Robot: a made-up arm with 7 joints.
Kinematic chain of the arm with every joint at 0, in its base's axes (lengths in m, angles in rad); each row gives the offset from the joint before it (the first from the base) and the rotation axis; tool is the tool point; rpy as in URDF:
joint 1: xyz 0 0 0.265 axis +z
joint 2: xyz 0 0 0 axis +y
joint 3: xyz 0 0 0.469 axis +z
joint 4: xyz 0.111 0 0 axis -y
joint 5: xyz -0.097 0 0.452 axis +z
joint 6: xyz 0 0 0 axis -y
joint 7: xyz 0.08 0 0 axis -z
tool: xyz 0 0 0 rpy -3.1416 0 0
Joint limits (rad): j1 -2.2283..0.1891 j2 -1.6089..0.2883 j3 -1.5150..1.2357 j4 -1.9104..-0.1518 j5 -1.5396..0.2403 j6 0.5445..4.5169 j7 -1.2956..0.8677
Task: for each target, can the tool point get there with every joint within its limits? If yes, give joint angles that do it. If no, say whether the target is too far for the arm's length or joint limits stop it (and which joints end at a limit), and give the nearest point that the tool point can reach.
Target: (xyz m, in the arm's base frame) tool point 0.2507 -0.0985 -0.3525
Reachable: no: joint limits stop it (at a limit: joint 1, joint 2, joint 3, joint 4, joint 5) | nearest point 0.6774 0.0197 0.3588 | short by 0.838 m
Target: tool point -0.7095 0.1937 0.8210
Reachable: yes | joints -0.1390 -1.3694 0.0998 -1.0313 -0.7462 3.3346 -0.2211
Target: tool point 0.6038 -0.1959 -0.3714
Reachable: no: joint limits stop it (at a limit: joint 1, joint 2, joint 3, joint 4, joint 5) | nearest point 0.6939 -0.0041 0.3579 | short by 0.759 m
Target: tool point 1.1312 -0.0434 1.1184
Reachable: no: too far | nearest point 0.7266 -0.0279 0.9209 | short by 0.451 m
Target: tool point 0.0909 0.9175 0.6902
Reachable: yes | joints -1.9264 -1.2514 -1.2132 -0.5299 -0.8384 2.1770 -0.3338
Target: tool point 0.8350 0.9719 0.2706
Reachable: no: too far | nearest point 0.6668 0.7762 0.2872 | short by 0.259 m
